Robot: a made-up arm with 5 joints.
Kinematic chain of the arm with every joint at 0, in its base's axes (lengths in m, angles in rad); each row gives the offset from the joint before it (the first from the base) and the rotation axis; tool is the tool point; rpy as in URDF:
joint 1: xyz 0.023 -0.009 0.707 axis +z
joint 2: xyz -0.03 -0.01 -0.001 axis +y
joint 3: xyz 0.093 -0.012 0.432 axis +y
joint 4: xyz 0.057 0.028 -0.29 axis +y
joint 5: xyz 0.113 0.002 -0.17 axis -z
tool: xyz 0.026 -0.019 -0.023 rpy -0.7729 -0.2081 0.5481
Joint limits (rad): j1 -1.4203..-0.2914 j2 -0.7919..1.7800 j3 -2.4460..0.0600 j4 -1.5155..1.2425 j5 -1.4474..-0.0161
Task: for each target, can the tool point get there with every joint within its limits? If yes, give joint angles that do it. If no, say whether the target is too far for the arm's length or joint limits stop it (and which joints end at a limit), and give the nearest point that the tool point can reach.
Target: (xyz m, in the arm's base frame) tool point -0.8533 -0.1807 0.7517
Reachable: no: joint limits stop it (at a limit: joint 1, joint 2, joint 3, joint 4, joint 5) | nearest point -0.5010 0.1371 1.2117 | short by 0.661 m
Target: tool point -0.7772 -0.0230 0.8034
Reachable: no: joint limits stop it (at a limit: joint 1, joint 2, joint 3, joint 4) | nearest point -0.5003 0.1392 1.2103 | short by 0.518 m
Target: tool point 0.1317 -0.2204 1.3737
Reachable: yes | joints -1.1338 -0.5886 -0.9940 -0.2922 -0.6622
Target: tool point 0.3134 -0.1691 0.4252
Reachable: yes | joints -0.5002 0.7890 -0.8020 0.9539 -0.3404
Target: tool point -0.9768 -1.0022 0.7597
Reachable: no: too far | nearest point 0.1373 -0.8333 0.7597 | short by 1.127 m
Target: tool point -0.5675 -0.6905 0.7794
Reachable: no: joint limits stop it (at a limit: joint 1, joint 5) | nearest point 0.1003 -0.5892 0.7794 | short by 0.675 m
